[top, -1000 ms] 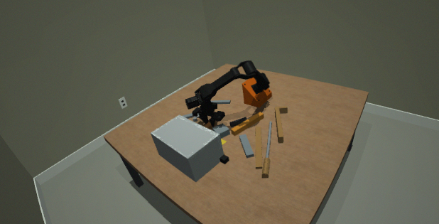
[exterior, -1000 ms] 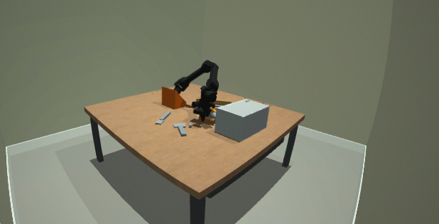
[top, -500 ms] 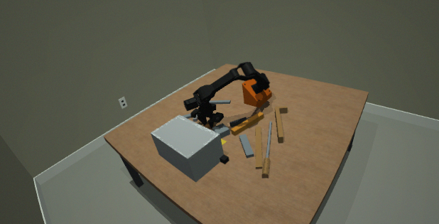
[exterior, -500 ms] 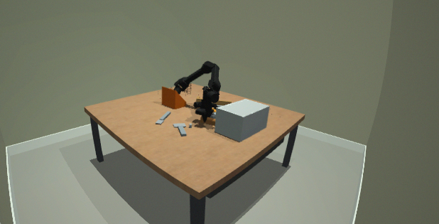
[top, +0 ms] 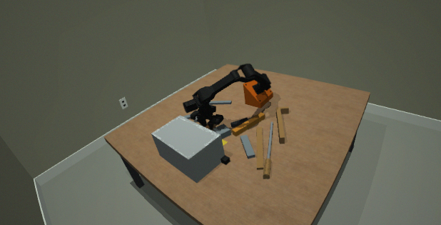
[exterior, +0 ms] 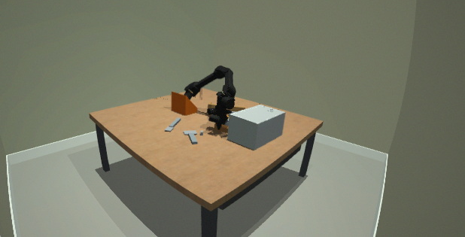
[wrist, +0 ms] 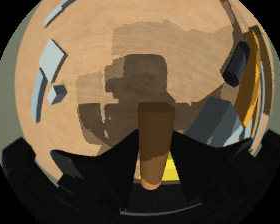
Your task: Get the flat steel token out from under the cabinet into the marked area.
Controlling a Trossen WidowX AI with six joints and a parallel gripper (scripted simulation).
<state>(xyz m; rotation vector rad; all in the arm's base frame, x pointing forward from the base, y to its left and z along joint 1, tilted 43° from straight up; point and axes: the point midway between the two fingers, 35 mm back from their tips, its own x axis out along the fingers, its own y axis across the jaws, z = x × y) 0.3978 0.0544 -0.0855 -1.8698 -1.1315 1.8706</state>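
Right now the grey block is 2 cm behind my gripper tip, 9 cm to the left of it and 1 cm above it. From my gripper tip the other things lie so: wooden stick 7 cm behind, 32 cm to the left; then orange bar 17 cm behind, 16 cm to the left, 1 cm above; then grey t-piece 2 cm behind, 20 cm to the right.
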